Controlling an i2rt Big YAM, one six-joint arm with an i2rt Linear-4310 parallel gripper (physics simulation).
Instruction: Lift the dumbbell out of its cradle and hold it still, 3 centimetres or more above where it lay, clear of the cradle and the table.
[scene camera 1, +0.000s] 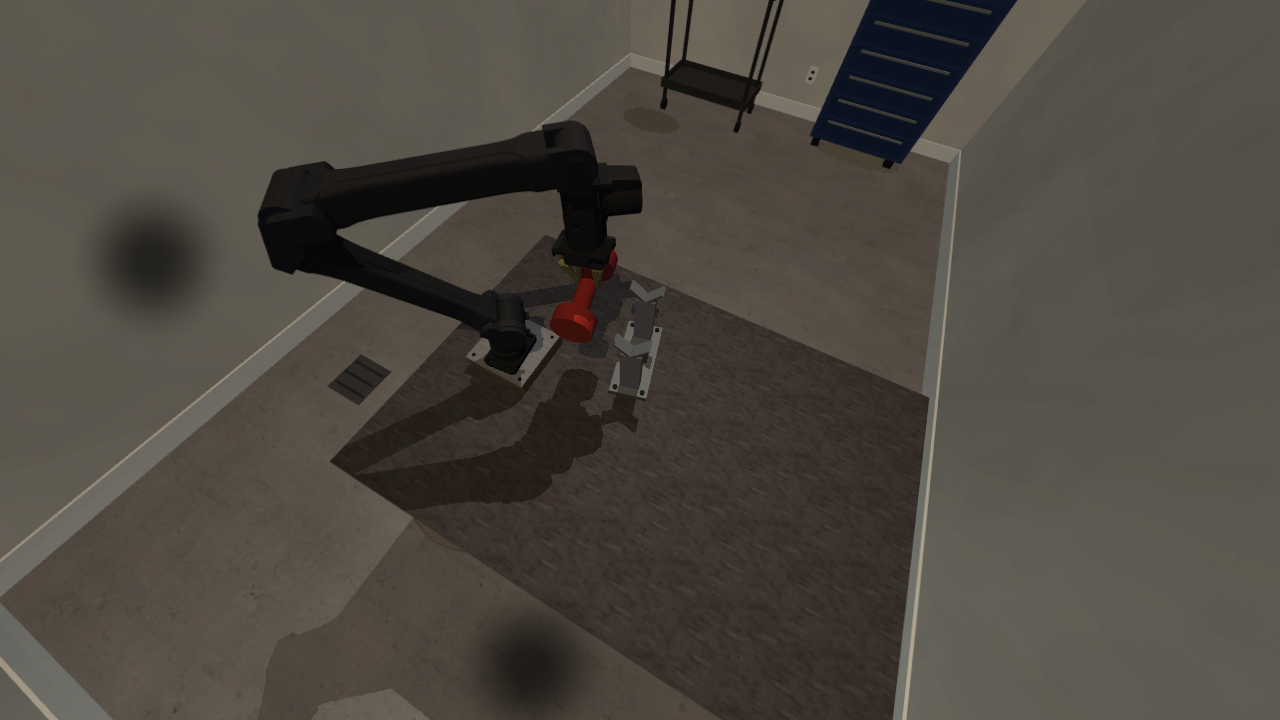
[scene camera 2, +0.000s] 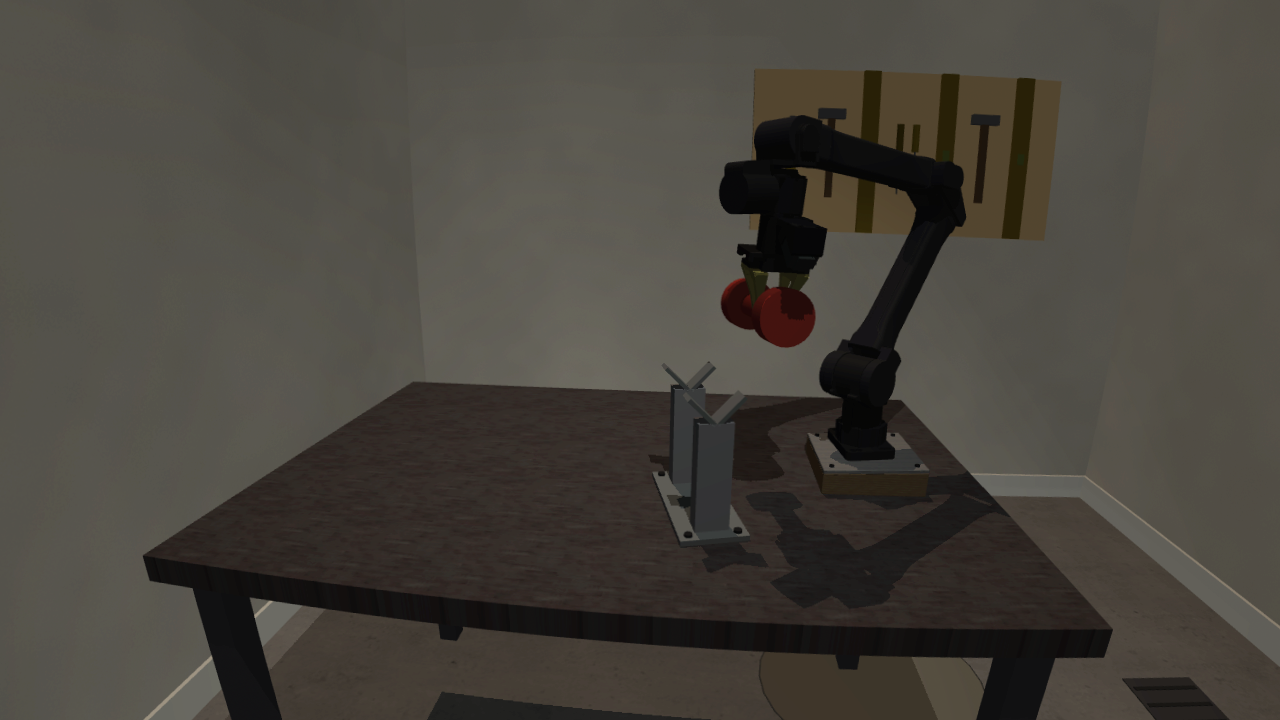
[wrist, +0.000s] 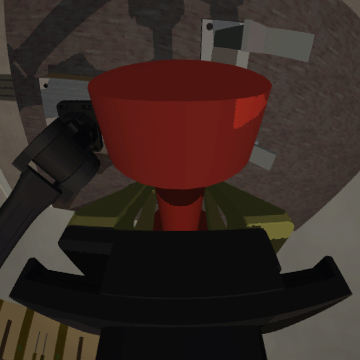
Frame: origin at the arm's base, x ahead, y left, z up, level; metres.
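Seen in the pictures: gripper, fingertip midpoint: (scene camera 1: 588, 286); arm's base, link origin: (scene camera 1: 511, 350) (scene camera 2: 859, 446) (wrist: 81, 125).
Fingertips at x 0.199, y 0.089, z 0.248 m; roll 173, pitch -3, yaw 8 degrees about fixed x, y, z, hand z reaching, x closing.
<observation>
Pixels of each thing's top centre, then the offset from my fingertips to it. Level surfaces: height alone.
- red dumbbell, top centre: (wrist: 183, 251) (scene camera 2: 765, 280) (scene camera 1: 583, 275) dx +0.002, dy -0.018, dz +0.051 m
- grey cradle, top centre: (wrist: 265, 111) (scene camera 2: 700, 378) (scene camera 1: 640, 313) dx +0.101, dy +0.037, dz -0.086 m
- table, surface height: dz -0.292 m
The red dumbbell (scene camera 1: 573, 321) (scene camera 2: 785, 317) (wrist: 180, 130) is held in the air by its handle, roughly level, with a round head on each side of the fingers. My gripper (scene camera 1: 586, 273) (scene camera 2: 773, 284) (wrist: 179, 177) points down and is shut on the handle with its olive-yellow fingers. The grey cradle (scene camera 1: 631, 371) (scene camera 2: 712, 474) (wrist: 290, 43) has two posts with V-shaped tops and holds nothing. In scene camera 2 the dumbbell is higher than the V tops, to their right on the side of the arm's base, apart from the cradle and the table (scene camera 1: 760, 501) (scene camera 2: 447, 537). The dumbbell's head hides part of the cradle in the wrist view.
The arm's base plate (scene camera 1: 479, 357) (scene camera 2: 872, 462) (wrist: 55, 95) sits on a wooden block beside the cradle. A tool board (scene camera 2: 904, 80) hangs on the wall behind the arm. A blue drawer cabinet (scene camera 1: 895, 76) and a dark cart (scene camera 1: 711, 86) stand on the floor beyond the table.
</observation>
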